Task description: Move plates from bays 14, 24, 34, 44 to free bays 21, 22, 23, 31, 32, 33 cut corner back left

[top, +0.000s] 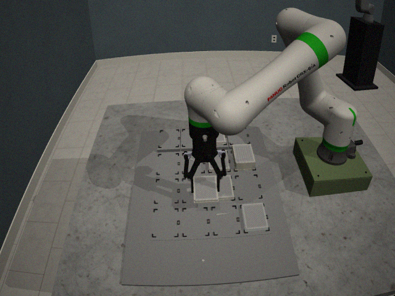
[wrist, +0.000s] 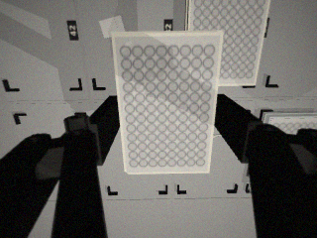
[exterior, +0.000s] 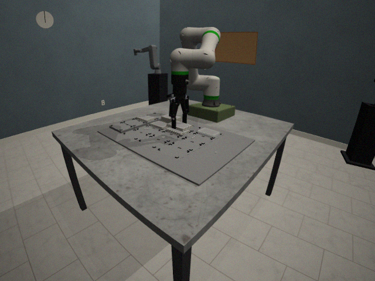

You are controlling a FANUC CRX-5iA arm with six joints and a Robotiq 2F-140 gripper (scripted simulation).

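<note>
My hand is 9 cm above the white pointed piece, 7 cm to the right of it and 5 cm past it. Round my hand: sealed deep-well block (22 cm behind, 20 cm to the right, 8 cm below).
</note>
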